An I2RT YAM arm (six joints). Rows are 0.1 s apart.
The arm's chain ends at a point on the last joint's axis. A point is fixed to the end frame.
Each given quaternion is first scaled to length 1.
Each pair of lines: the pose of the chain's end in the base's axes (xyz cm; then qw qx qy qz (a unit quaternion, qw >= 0)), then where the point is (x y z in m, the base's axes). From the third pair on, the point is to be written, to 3 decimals.
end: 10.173, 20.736, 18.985, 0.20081, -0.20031, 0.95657, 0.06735
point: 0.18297 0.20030 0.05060
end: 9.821, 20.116, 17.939, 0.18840, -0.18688, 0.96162, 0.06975
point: 0.17525 0.19272 0.03784
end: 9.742, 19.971, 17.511, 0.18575, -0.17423, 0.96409, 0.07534
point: 0.173 0.192 0.033
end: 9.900, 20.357, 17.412, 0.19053, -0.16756, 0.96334, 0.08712
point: 0.175 0.199 0.032
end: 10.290, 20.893, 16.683, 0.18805, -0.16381, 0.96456, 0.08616
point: 0.178 0.203 0.024
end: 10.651, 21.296, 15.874, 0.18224, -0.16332, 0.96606, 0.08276
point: 0.180 0.206 0.015
